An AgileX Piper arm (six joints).
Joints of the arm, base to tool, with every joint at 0 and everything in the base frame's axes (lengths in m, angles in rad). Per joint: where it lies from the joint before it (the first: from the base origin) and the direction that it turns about. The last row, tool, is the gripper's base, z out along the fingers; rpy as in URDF.
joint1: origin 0 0 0.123 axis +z
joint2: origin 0 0 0 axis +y
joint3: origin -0.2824 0 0.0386 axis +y
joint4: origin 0.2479 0 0.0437 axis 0.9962 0 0.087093
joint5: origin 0 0 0 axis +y
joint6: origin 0.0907 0 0.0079 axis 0.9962 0 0.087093
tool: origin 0 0 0 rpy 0 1.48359 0
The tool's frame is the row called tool.
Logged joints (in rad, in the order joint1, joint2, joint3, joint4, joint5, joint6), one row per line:
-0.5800 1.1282 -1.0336 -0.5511 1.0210 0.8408
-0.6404 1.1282 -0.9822 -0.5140 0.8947 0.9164
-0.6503 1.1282 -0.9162 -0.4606 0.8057 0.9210
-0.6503 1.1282 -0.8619 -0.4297 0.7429 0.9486
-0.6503 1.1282 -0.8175 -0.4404 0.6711 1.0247
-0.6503 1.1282 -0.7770 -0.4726 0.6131 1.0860
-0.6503 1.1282 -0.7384 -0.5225 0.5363 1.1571
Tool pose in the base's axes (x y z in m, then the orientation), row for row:
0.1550 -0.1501 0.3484 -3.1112 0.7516 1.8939
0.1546 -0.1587 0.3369 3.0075 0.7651 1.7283
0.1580 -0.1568 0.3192 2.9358 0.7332 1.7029
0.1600 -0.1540 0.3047 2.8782 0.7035 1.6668
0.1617 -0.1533 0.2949 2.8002 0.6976 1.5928
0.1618 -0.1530 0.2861 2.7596 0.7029 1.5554
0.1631 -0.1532 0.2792 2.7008 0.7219 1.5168
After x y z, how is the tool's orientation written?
As angles about the fixed x, y, z axes (roll, pitch, yaw), in radians.
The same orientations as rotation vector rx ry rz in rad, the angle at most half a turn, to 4 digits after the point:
1.4619 2.0057 -0.6026
1.5269 1.8896 -0.5105
1.5268 1.8892 -0.4255
1.5447 1.8761 -0.3610
1.5682 1.8179 -0.3141
1.5719 1.7838 -0.2979
1.5527 1.7419 -0.2789

